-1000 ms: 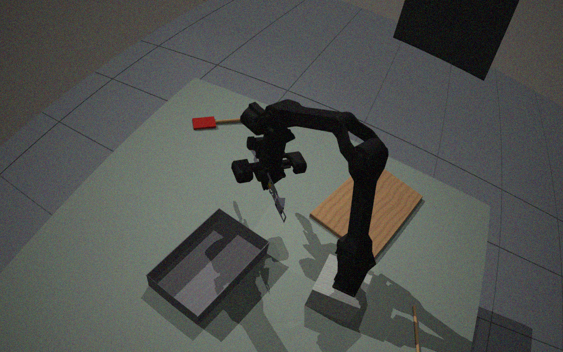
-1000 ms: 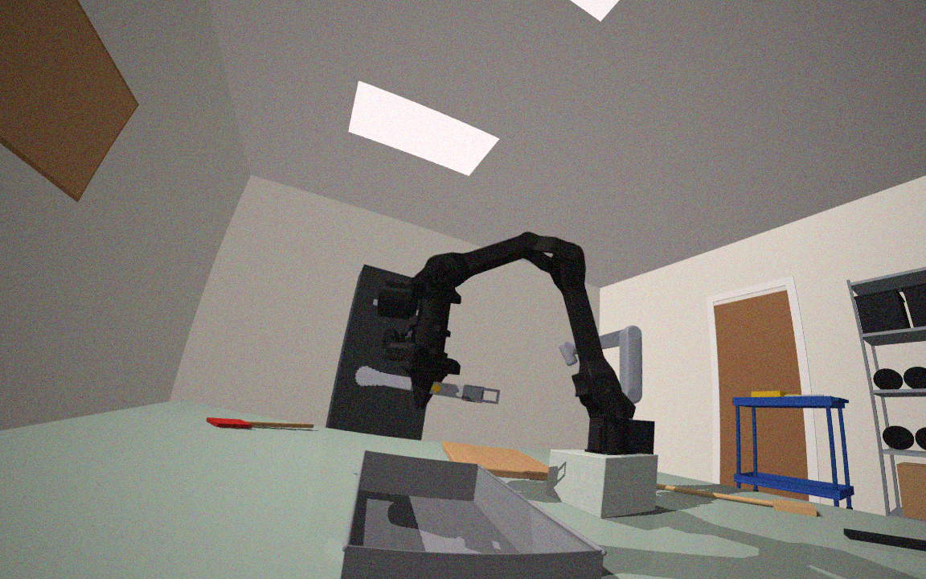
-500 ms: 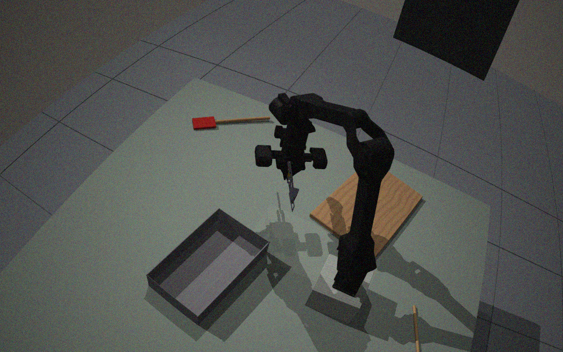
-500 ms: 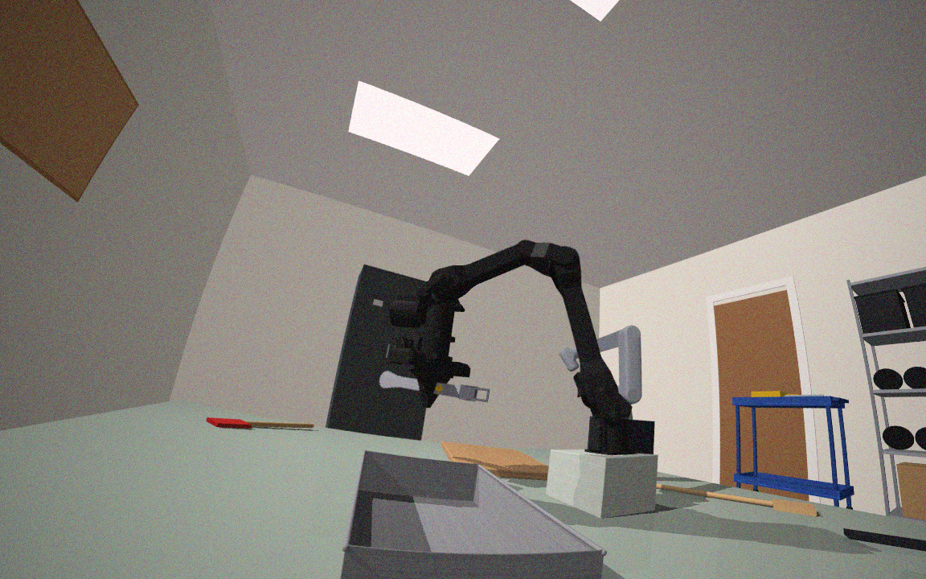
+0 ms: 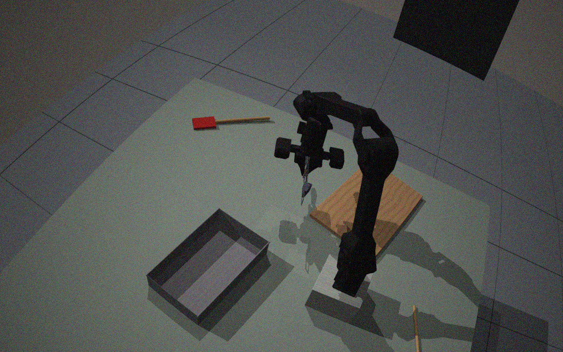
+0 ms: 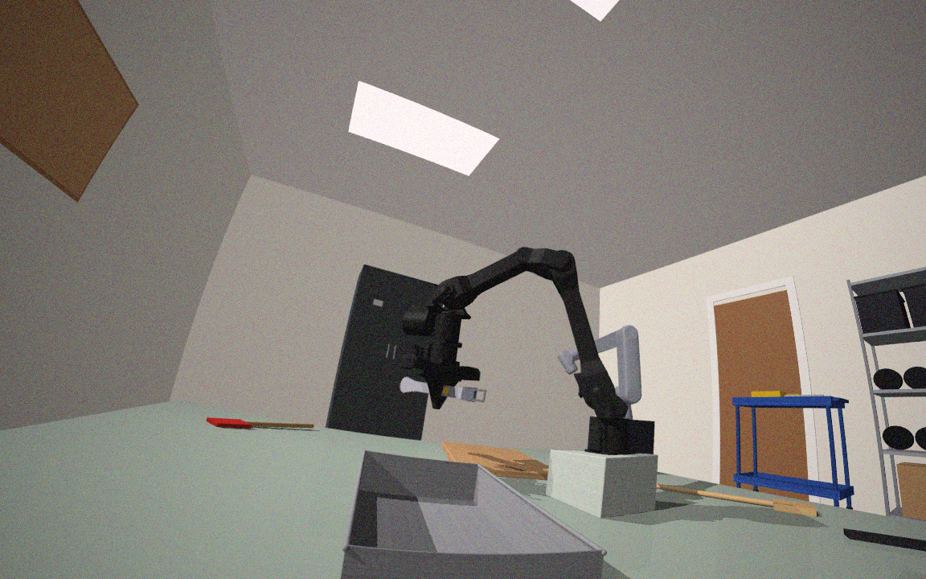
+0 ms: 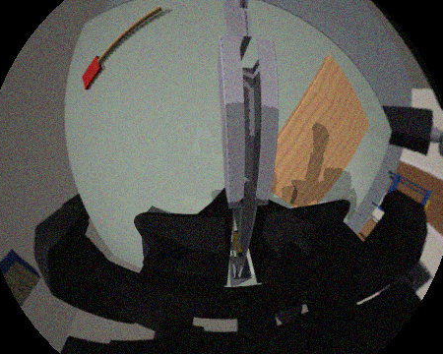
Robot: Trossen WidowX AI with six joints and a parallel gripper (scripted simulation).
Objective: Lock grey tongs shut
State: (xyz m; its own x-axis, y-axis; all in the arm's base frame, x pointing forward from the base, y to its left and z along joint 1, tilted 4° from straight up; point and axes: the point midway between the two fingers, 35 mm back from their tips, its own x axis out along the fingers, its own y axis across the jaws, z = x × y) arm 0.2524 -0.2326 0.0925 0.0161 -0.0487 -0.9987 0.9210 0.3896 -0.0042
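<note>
The wooden board lies 210 mm behind my gripper tip, 130 mm to the right of it and 120 mm below it. Also, from my gripper tip: red spatula: 380 mm ahead, 180 mm to the right, 120 mm below; grey roasting tin: 350 mm to the left, 100 mm below, 80 mm ahead.
</note>
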